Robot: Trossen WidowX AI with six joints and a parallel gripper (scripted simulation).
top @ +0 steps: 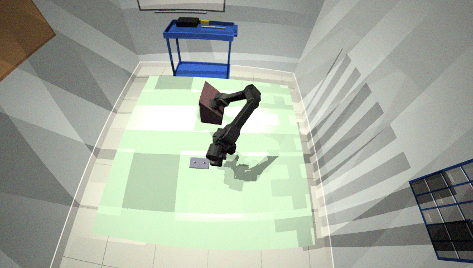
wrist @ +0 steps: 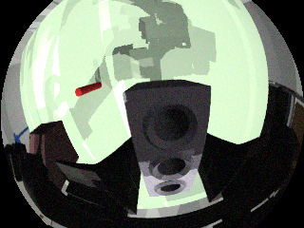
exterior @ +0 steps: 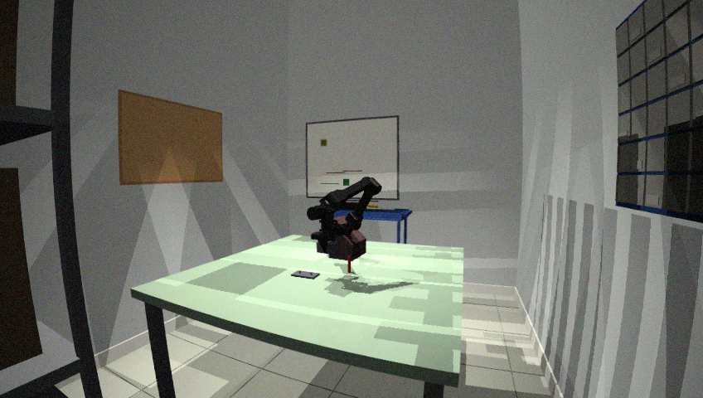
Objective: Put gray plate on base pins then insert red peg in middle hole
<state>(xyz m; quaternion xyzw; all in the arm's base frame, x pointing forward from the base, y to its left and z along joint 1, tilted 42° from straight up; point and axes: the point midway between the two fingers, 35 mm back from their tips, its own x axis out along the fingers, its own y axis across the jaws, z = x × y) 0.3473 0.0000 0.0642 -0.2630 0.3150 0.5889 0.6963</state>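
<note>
Now: gripper tip 120 mm to the left of the base and 120 mm above it. Also, from my gripper tip: gray plate 30 mm above; then red peg 110 mm behind, 90 mm below, 60 mm to the left.
</note>
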